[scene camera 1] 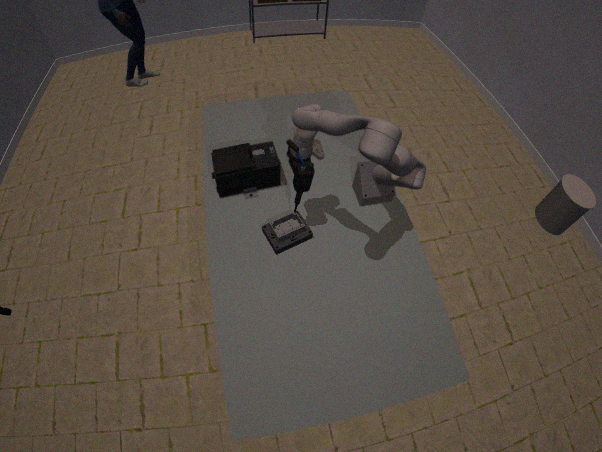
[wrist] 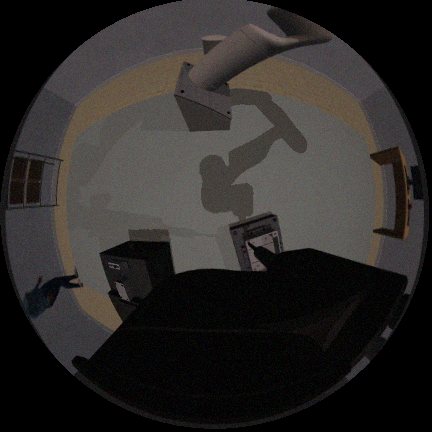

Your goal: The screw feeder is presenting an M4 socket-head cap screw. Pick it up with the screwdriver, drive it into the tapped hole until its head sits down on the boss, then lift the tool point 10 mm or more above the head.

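Note:
The powered screwdriver (scene camera 1: 295, 210) (wrist: 251, 244) points down, its thin bit tip at the back edge of the dark housing in the scene view. The housing (scene camera 1: 277, 246) (wrist: 239, 248) is a low block with a light panel inset, lying on the mat. In the wrist view the tip overlaps the light panel. Whether the tip touches anything is too small to tell. No screw can be made out at the tip, and the tapped hole and boss cannot be told apart. The black screw feeder (scene camera 1: 247, 172) (wrist: 161, 260) stands to the left in the scene view, away from the tip.
The arm's grey base block (scene camera 1: 368, 194) (wrist: 207, 114) stands right of the tool in the scene view. A grey cylinder (scene camera 1: 561, 207) stands at the far right. A person (scene camera 1: 135, 42) (wrist: 47, 295) and a shelf rack (scene camera 1: 290, 35) are in the background. An orange bench (wrist: 401, 192) shows in the wrist view.

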